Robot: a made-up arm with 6 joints. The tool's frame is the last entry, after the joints. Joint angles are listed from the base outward.
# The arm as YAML. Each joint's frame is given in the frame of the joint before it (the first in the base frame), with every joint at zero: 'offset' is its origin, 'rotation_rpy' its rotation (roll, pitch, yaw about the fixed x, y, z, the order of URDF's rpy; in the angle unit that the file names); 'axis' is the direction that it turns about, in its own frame. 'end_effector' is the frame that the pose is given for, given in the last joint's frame.
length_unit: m
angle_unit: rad
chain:
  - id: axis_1
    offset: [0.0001, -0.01, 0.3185]
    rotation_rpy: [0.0, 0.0, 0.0]
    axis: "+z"
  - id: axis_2
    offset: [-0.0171, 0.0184, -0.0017]
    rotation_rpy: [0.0, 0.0, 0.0]
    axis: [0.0, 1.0, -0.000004]
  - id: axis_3
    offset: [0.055, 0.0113, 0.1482]
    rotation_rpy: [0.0, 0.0, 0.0]
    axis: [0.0, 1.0, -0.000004]
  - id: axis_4
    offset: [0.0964, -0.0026, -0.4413]
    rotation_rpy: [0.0, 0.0, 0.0]
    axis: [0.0, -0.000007, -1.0]
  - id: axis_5
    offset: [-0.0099, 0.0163, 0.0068]
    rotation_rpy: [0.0, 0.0, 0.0]
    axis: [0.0, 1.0, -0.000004]
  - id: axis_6
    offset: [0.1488, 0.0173, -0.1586]
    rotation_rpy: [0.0, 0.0, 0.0]
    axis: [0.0, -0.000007, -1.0]
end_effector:
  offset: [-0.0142, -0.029, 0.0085]
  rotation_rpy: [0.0, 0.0, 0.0]
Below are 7 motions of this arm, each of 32 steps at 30 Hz.
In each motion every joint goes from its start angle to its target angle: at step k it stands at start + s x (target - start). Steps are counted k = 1, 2, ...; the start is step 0. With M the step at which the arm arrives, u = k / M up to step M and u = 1 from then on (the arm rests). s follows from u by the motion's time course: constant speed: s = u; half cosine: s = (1 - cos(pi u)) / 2; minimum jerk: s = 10 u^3 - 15 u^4 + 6 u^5.
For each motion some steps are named. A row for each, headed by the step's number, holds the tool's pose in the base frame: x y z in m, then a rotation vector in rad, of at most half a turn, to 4 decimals.
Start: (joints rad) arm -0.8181 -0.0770 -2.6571 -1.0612 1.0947 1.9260
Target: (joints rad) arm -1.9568 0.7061 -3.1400 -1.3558 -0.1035 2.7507
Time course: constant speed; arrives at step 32
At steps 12, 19, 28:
12: 0.1668 -0.3212 1.0218 0.4552 2.5676 1.3101
19: 0.1383 -0.3896 0.9860 0.5827 2.6862 1.1130
28: 0.0615 -0.4672 0.9108 0.7246 2.8292 1.0358

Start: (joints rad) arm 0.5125 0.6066 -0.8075 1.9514 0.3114 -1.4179
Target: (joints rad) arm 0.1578 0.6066 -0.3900 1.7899 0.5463 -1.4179
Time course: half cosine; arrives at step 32
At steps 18, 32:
18: 0.1781 -0.0136 -0.2424 0.4330 0.0828 -0.1448
32: 0.0725 -0.0356 -0.2523 0.4887 0.2289 -0.2666

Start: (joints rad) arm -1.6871 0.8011 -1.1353 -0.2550 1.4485 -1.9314
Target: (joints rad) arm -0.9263 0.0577 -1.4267 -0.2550 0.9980 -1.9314
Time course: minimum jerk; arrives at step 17
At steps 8, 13, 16, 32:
8: 0.1562 -0.5524 -0.0362 0.4746 0.1915 0.7046
13: 0.4229 -0.5775 0.3054 -0.2740 0.2165 1.0312
16: 0.4642 -0.5509 0.3771 -0.4163 0.1929 1.0840
32: 0.4650 -0.5502 0.3786 -0.4194 0.1923 1.0851

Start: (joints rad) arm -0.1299 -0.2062 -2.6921 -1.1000 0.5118 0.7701
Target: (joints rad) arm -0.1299 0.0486 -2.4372 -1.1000 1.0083 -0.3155
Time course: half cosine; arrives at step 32
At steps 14, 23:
14: 0.2235 -0.0182 1.0731 -1.1011 -1.8934 -0.4323
23: 0.3654 -0.0695 1.0117 -1.3616 -1.2321 -0.1644

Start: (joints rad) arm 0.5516 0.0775 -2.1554 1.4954 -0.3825 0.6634
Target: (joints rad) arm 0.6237 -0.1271 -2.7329 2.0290 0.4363 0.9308
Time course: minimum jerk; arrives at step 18
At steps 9, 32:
9: 0.3126 0.1025 0.9881 2.6533 0.0193 -0.7477
32: 0.0804 0.0299 1.0960 2.6659 0.6771 0.1023

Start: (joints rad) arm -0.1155 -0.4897 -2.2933 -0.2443 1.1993 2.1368
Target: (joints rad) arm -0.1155 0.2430 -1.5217 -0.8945 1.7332 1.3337
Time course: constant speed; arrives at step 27
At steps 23, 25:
23: 0.5811 -0.1411 0.3656 -0.7920 -0.4223 -1.4792
25: 0.5676 -0.1509 0.3069 -0.9298 -0.3028 -1.3744

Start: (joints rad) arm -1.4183 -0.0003 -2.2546 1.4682 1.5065 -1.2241
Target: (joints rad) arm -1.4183 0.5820 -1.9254 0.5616 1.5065 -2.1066
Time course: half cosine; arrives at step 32
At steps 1, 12, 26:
1: 0.2437 -0.4360 0.9234 -0.2348 -1.5199 0.3021
12: 0.2622 -0.5888 0.7485 -0.2745 -1.2218 0.2695
26: 0.2507 -0.7030 0.3204 -0.0154 -0.6473 0.5242

